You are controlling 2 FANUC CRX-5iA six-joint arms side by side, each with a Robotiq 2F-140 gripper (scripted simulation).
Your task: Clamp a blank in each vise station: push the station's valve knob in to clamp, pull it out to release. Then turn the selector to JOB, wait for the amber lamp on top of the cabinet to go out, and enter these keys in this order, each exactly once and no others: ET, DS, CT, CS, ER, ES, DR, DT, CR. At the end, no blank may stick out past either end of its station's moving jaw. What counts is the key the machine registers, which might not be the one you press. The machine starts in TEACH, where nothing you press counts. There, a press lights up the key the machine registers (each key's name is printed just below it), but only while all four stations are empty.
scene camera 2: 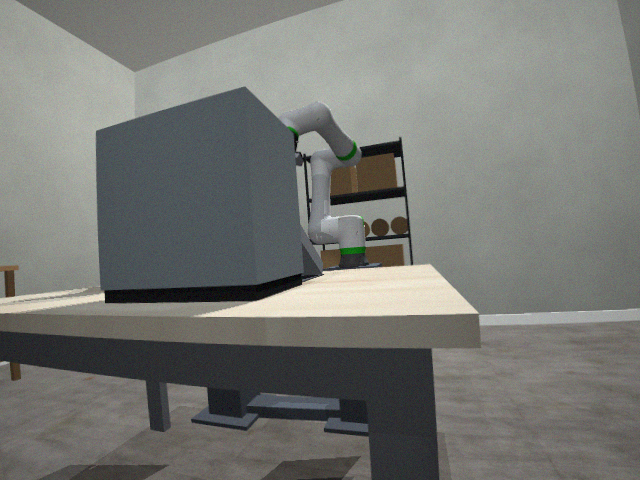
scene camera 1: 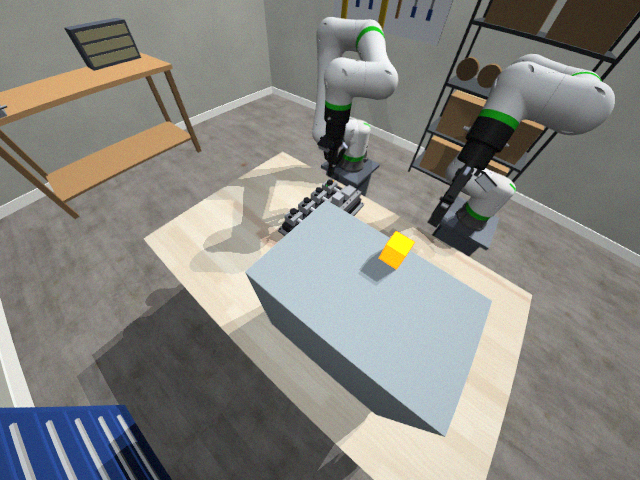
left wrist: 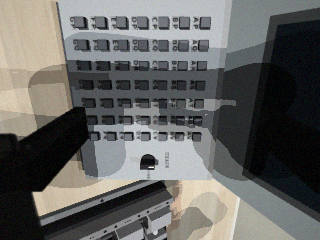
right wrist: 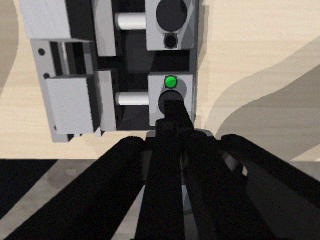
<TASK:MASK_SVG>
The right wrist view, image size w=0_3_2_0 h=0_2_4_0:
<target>my right gripper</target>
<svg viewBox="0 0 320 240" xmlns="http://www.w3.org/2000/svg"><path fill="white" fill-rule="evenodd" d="M320 181L242 136L226 134L221 137L221 140L216 140L211 131L194 128L183 100L164 100L164 118L155 121L155 130L148 131L144 141L137 136L127 136L118 141L3 240L111 240L144 184L145 188L134 239L130 240L185 240L182 185L184 184L186 185L200 240L320 240Z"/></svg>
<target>grey blank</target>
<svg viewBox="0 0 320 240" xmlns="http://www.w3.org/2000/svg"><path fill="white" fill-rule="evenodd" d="M46 78L57 134L94 134L100 126L94 74L68 74Z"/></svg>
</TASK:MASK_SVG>
